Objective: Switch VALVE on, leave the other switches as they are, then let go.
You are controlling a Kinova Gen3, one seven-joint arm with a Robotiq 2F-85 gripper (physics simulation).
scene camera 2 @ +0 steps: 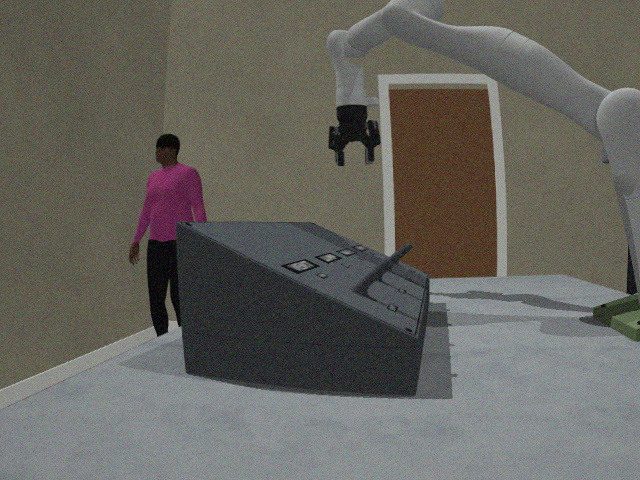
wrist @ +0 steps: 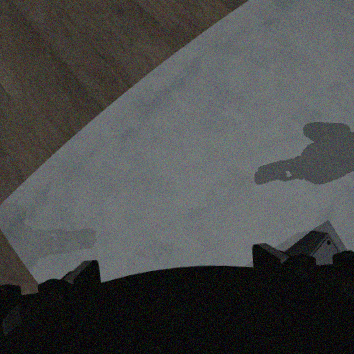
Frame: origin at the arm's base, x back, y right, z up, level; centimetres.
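Seen in the pictures: gripper, between the fingertips: [scene camera 2: 354, 165].
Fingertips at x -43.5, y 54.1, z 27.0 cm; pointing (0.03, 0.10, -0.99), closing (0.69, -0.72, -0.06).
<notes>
Pixels of each thing's middle, then the offset from my fingertips to it. Level surfaces: height alone.
- dark grey console, middle of its body: [scene camera 2: 336, 292] dy -37.4, dx -7.6, dz -25.1 cm
- long dark lever, middle of its body: [scene camera 2: 374, 274] dy -57.2, dx -4.7, dz -20.2 cm
- pale table, height of its surface: dz -31.3 cm
A dark grey console [scene camera 2: 299, 330] with a sloping top stands on the table. Several framed gauges [scene camera 2: 300, 266] run along its slope. A long dark lever [scene camera 2: 385, 268] sticks up at a slant from the lower part of the slope, with small fittings [scene camera 2: 392, 307] near it. No label can be read, so I cannot tell which switch is VALVE or how it is set. My gripper [scene camera 2: 354, 159] [wrist: 176, 270] is open and empty, pointing down high above the console. In the wrist view a corner of a dark box, seemingly the console [wrist: 326, 251], shows at lower right, partly hidden by the gripper.
The pale table [scene camera 2: 289, 439] [wrist: 190, 150] carries shadows of the arm. A person in a pink top [scene camera 2: 173, 201] stands behind the console at left. A green base [scene camera 2: 622, 315] is at the right edge. A brown door [scene camera 2: 444, 180] is in the back wall.
</notes>
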